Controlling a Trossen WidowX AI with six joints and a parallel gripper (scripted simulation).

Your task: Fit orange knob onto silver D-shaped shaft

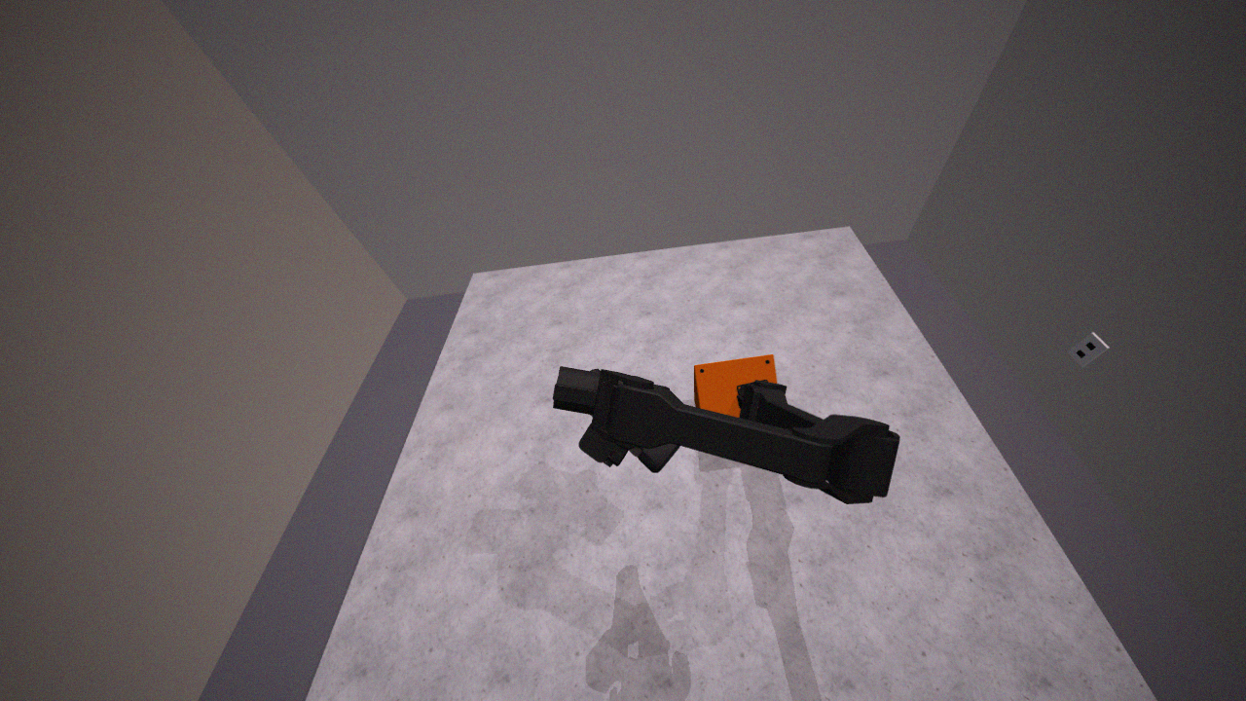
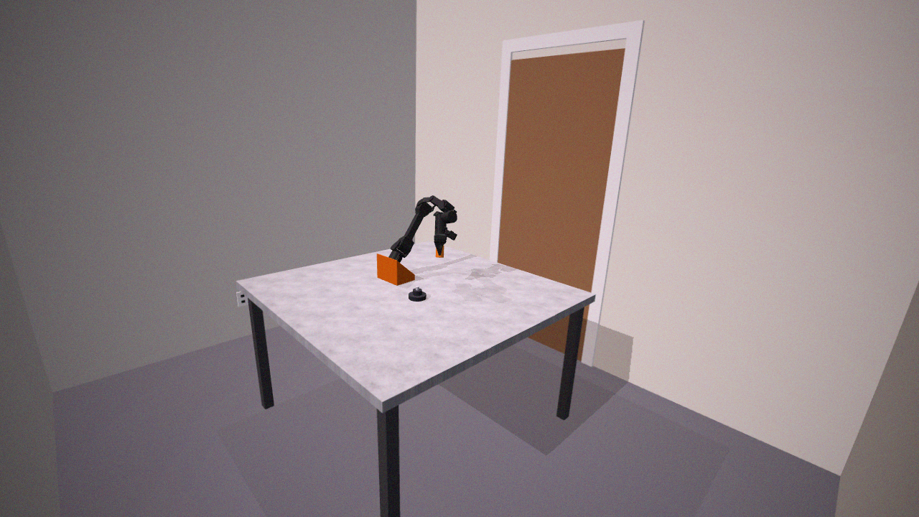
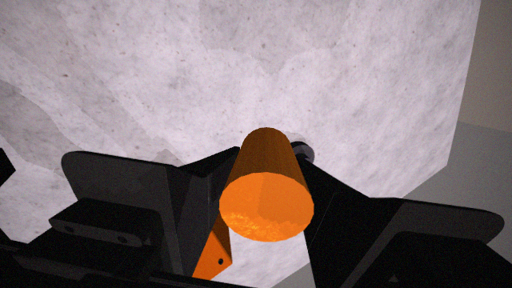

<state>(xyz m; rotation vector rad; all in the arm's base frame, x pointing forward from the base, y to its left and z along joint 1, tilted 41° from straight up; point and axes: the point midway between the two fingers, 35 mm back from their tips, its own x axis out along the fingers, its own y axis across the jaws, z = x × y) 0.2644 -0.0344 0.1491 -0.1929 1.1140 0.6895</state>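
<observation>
My gripper tip is 1 cm past the orange knob, 1 cm to the right of it and 3 cm below it. The rest, counted from my gripper tip: round pedestal 2 cm ahead, 18 cm to the right, 14 cm below.
</observation>
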